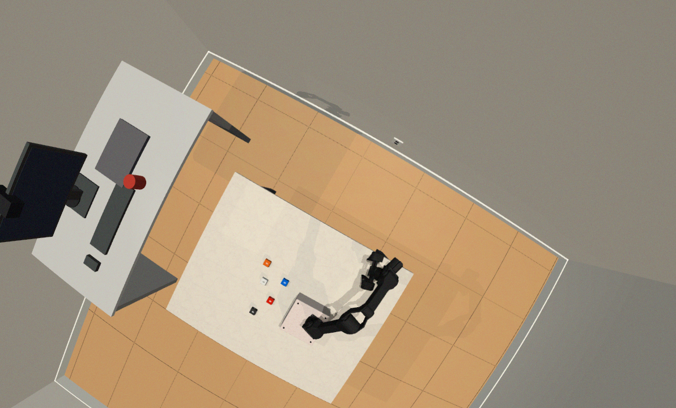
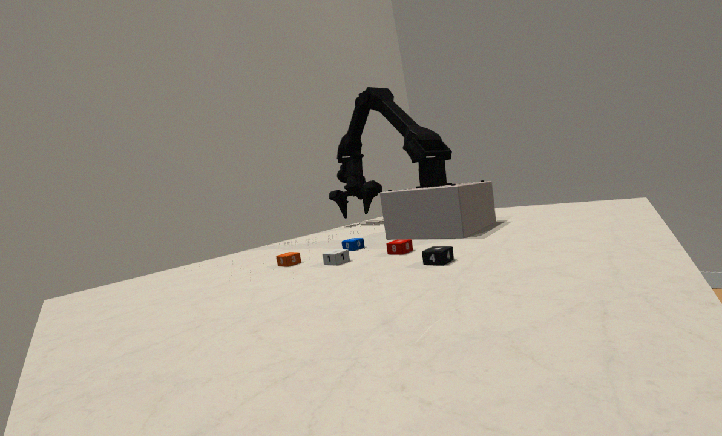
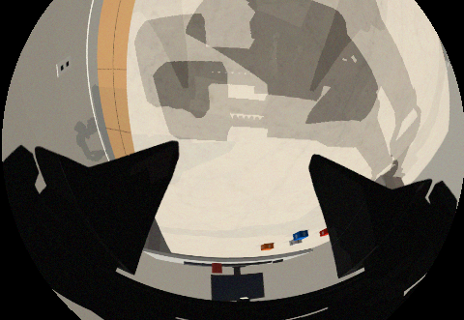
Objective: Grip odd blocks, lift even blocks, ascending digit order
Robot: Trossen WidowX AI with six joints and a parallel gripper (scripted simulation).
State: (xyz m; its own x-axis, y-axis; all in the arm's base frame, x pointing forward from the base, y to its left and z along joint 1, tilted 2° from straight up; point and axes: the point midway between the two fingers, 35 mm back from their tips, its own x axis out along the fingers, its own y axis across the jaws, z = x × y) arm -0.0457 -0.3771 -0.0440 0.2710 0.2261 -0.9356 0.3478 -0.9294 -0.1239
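The blue block lies 270 mm ahead of my gripper tip, 330 mm to the left of it and 20 mm below it. Round my gripper tip: orange block 410 mm ahead, 310 mm to the left, 20 mm below; white block 360 mm ahead, 400 mm to the left, 20 mm below; red block 270 mm ahead, 460 mm to the left, 20 mm below.
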